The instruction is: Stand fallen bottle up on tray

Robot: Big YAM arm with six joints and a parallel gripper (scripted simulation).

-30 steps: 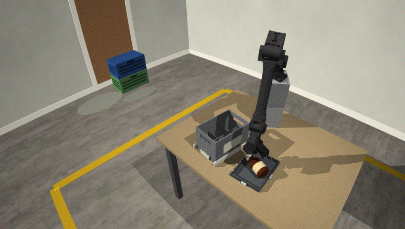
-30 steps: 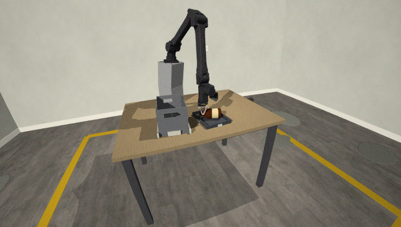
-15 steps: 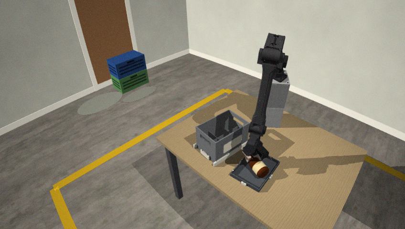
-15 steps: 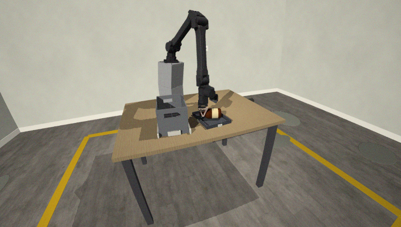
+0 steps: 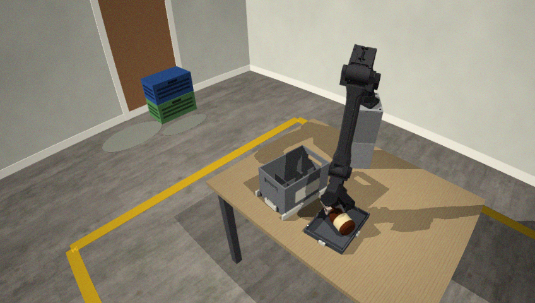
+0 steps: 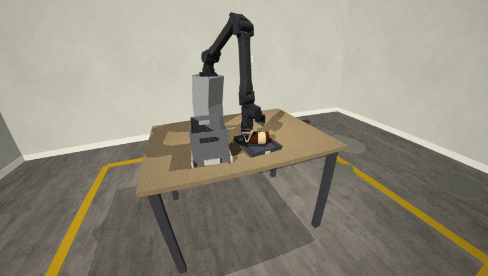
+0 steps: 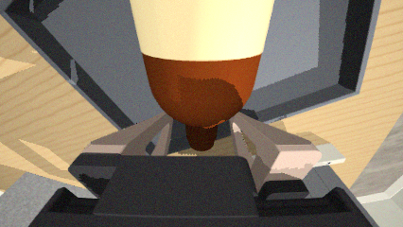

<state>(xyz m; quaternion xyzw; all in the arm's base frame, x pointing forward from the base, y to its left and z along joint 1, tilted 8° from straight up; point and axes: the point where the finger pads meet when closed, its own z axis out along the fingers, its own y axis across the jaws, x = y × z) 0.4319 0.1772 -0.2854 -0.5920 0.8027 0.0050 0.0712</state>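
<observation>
My gripper is now 5 cm to the right of the brown bottle and 1 cm short of it. The rest, counted from my hand: dark tray: 5 cm to the left, 3 cm below, 2 cm ahead; then grey crate: 23 cm to the right, 5 cm above, 1 cm ahead.
</observation>
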